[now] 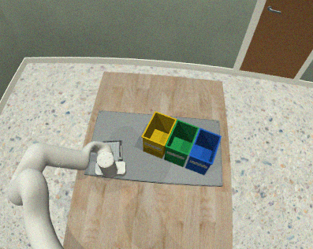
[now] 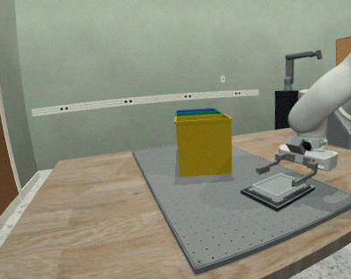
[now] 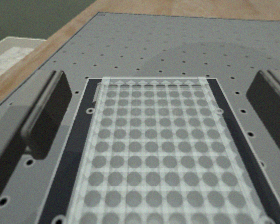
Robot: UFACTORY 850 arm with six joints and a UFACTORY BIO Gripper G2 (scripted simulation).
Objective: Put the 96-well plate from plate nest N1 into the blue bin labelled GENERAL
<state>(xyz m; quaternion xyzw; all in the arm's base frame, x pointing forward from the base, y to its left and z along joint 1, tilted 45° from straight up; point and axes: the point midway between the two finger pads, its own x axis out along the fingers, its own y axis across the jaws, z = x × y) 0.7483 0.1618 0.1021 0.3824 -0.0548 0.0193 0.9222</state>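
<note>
Right now my hand is 30 mm above the clear 96-well plate. From my hand the other things lie so: yellow bin (270 mm to the right, 70 mm ahead, 40 mm above); black plate nest (40 mm below); green bin (390 mm to the right, 40 mm above, 20 mm ahead).
</note>
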